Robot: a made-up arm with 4 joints. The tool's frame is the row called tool.
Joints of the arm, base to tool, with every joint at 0 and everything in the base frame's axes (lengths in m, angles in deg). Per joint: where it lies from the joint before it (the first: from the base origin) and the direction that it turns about. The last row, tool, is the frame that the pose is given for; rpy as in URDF.
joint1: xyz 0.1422 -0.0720 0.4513 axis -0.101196 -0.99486 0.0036
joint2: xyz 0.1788 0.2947 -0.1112 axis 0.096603 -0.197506 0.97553
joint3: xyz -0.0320 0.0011 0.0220 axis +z
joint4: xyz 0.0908 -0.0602 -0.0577 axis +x
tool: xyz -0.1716 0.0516 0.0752 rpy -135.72 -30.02 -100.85
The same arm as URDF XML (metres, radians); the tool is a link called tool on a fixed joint. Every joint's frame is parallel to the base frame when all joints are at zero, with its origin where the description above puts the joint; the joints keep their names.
<robot name="arm">
<joint name="joint1" type="continuous"><parent link="base"/><child link="link1"/><origin xyz="0.1422 -0.072 0.4513"/><axis xyz="-0.101196 -0.99486 0.0036"/></joint>
<joint name="joint2" type="continuous"><parent link="link1"/><child link="link2"/><origin xyz="0.1788 0.2947 -0.1112"/><axis xyz="0.096603 -0.197506 0.97553"/></joint>
<joint name="joint3" type="continuous"><parent link="link2"/><child link="link3"/><origin xyz="-0.032 0.0011 0.022"/><axis xyz="0 0 1"/></joint>
<joint name="joint4" type="continuous"><parent link="link3"/><child link="link4"/><origin xyz="0.0908 -0.0602 -0.0577"/><axis xyz="1 0 0"/></joint>
<joint name="tool_joint" type="fixed"><parent link="link4"/><child link="tool"/><origin xyz="-0.1716 0.0516 0.0752" rpy="-2.3688 -0.5239 -1.7602"/></joint>
<link name="base"/>
<link name="link1"/>
<link name="link2"/>
<link name="link3"/>
<link name="link4"/>
<link name="tool"/>
</robot>

